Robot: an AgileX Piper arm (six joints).
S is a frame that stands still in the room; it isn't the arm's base.
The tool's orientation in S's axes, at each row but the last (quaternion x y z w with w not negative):
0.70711, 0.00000, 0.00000, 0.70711
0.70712, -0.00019, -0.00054, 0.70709
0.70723, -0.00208, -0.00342, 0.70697
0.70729, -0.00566, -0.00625, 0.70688
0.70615, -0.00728, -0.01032, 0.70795
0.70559, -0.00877, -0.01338, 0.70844
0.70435, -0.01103, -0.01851, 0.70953
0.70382, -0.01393, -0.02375, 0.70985
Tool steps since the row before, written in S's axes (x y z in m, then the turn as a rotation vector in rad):
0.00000, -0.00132, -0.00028, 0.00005, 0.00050, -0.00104
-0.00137, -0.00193, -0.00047, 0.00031, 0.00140, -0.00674
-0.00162, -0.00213, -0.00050, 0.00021, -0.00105, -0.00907
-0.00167, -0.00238, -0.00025, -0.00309, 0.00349, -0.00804
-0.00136, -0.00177, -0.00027, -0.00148, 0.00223, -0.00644
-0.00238, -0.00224, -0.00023, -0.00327, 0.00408, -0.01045
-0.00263, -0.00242, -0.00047, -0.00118, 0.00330, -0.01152
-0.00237, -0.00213, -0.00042, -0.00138, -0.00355, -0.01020
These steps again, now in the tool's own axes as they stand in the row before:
0.00000, -0.00028, 0.00132, 0.00005, -0.00104, -0.00050
-0.00137, -0.00047, 0.00193, 0.00031, -0.00674, -0.00140
-0.00160, -0.00050, 0.00214, 0.00024, -0.00907, 0.00105
-0.00163, -0.00025, 0.00241, -0.00314, -0.00804, -0.00343
-0.00131, -0.00028, 0.00180, -0.00151, -0.00644, -0.00221
-0.00231, -0.00025, 0.00231, -0.00333, -0.01046, -0.00402
-0.00252, -0.00052, 0.00252, -0.00120, -0.01151, -0.00333
-0.00225, -0.00047, 0.00225, -0.00105, -0.01025, 0.00353

